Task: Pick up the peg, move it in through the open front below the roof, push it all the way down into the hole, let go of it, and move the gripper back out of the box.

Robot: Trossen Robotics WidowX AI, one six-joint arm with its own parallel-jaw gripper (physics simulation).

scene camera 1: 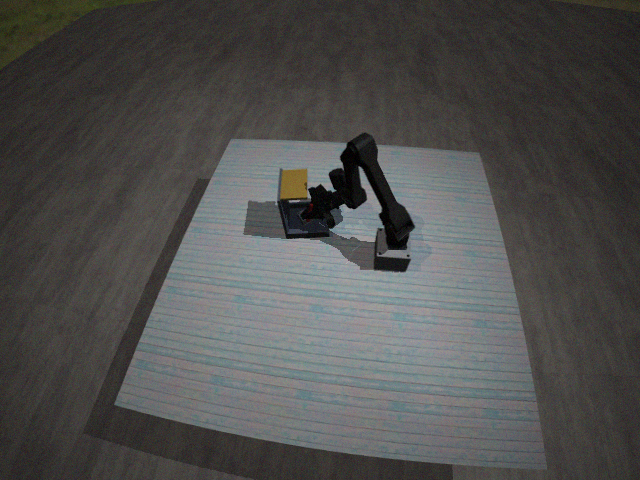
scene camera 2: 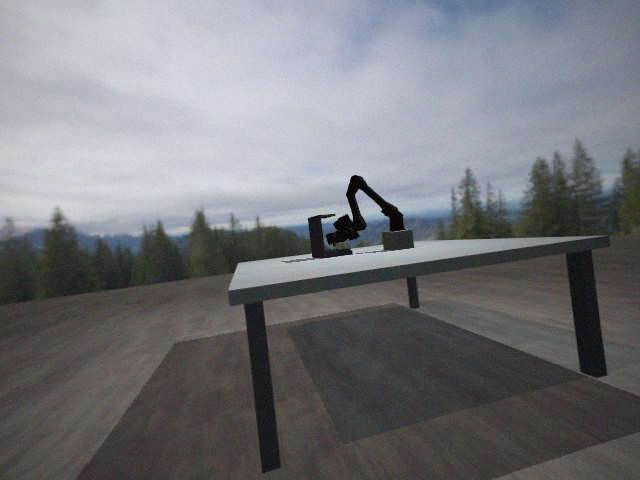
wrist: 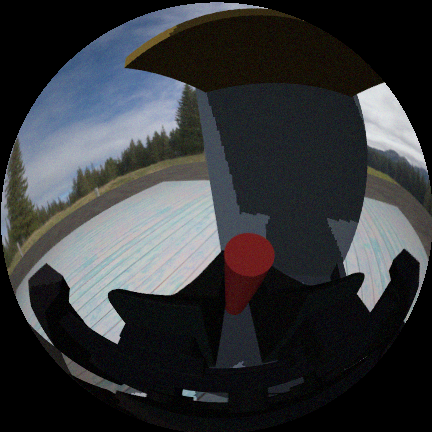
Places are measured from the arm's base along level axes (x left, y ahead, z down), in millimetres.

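Pixels of known places: gripper, between the fingertips: (scene camera 1: pixel 301 216) (scene camera 2: pixel 330 240); arm's base, origin of its link: (scene camera 1: pixel 396 241) (scene camera 2: pixel 397 230).
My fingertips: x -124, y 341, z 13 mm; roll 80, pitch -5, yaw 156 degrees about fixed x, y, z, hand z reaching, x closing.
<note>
Ahead of a thing's pixels: the offset from my fingertips to its middle. "pt": to the spot under its first point. Level surfaces: height alone.
The red peg {dy -32, dx -15, dz -5 mm} (scene camera 1: pixel 310 208) (scene camera 2: pixel 334 235) (wrist: pixel 249 255) is between the fingers of my gripper (scene camera 1: pixel 309 212) (scene camera 2: pixel 333 238) (wrist: pixel 234 255), which is shut on it. Its round top faces the wrist camera; its lower end is hidden. The box has a yellow roof (scene camera 1: pixel 294 184) (scene camera 2: pixel 325 215) (wrist: pixel 260 52), a dark back wall (scene camera 2: pixel 315 237) (wrist: pixel 295 160) and a low dark base {pt dy -24, dx +39, dz +74 mm} (scene camera 1: pixel 308 236). In scene camera 1 the gripper is over the base, beside the roof's near right corner. In scene camera 2 it is below roof height, in front of the back wall. I cannot make out the hole.
The box stands on a pale striped table top {dz +86 mm} (scene camera 1: pixel 336 335) (scene camera 2: pixel 454 258). The arm's grey base block (scene camera 1: pixel 392 256) (scene camera 2: pixel 397 239) stands to the right of the box. The table's left edge lies beyond the box's back wall.
</note>
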